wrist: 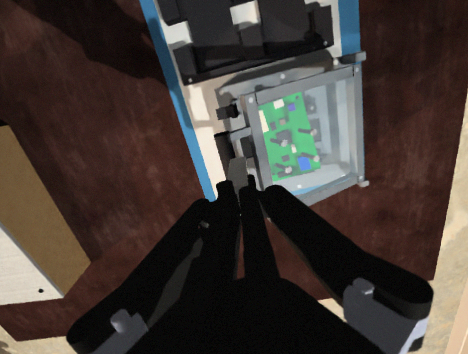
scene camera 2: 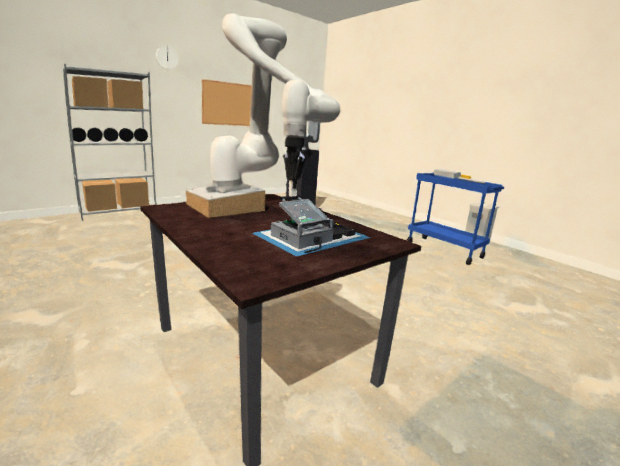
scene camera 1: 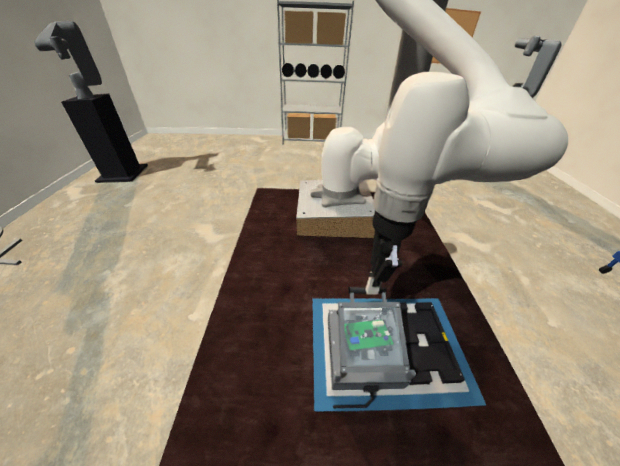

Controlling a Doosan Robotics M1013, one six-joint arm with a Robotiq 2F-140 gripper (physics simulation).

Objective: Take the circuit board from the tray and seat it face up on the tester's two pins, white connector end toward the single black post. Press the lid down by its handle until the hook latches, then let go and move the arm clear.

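Frame: origin at the arm's base, x ahead, y left, z up, level; metres.
Where they show: gripper, fingertip midpoint: [wrist: 240, 169] [scene camera 2: 292, 196] [scene camera 1: 371, 291]; arm's base, link origin: [scene camera 2: 228, 188] [scene camera 1: 340, 194].
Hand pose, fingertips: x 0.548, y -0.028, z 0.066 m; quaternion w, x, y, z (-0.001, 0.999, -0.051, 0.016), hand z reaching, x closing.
Things, the pixels of their centre, and the offset from my fingertips. "pt": a spot on its surface instead. Level surfaces: height alone.
- grey tester, surface spot: [scene camera 1: 334, 350] [scene camera 2: 288, 229] pt dx +0.091, dy -0.095, dz -0.104 m
- clear lid, surface spot: [wrist: 357, 125] pt dx +0.151, dy -0.013, dz -0.064 m
- lid's black handle bar, surface spot: [wrist: 223, 145] pt dx -0.008, dy +0.029, dz +0.000 m
- black latch part, surface spot: [wrist: 227, 111] pt dx +0.002, dy +0.052, dz -0.073 m
- blue-edged mat, surface height: dz -0.163 m
- black cable, surface spot: [scene camera 1: 350, 405] pt dx +0.197, dy -0.069, dz -0.157 m
- dark table, surface height: dz -0.165 m
The green circuit board [scene camera 1: 360, 343] [wrist: 301, 120] lies face up in the grey tester [scene camera 1: 334, 350] [scene camera 2: 288, 235], under the clear lid [scene camera 1: 404, 335] [scene camera 2: 304, 209] [wrist: 357, 125]. Its white connector is on the handle side. The lid is tilted up in the scene camera 2 view, with its handle end raised. My gripper [scene camera 1: 371, 286] [scene camera 2: 293, 192] [wrist: 240, 169] is shut and empty, its tips at the lid's black handle bar [scene camera 1: 355, 290] [wrist: 223, 145]. Whether they touch it is unclear. A black latch part [wrist: 227, 111] sits beside the handle. The pins and post cannot be made out.
The black tray [scene camera 1: 438, 356] [wrist: 215, 47] stands right beside the tester on a blue-edged mat [scene camera 1: 319, 403] [scene camera 2: 295, 252] [wrist: 175, 105]. A black cable [scene camera 1: 350, 405] leaves the tester's near side. The arm's base block [scene camera 1: 333, 226] [scene camera 2: 225, 204] stands behind on the dark table [scene camera 2: 210, 250].
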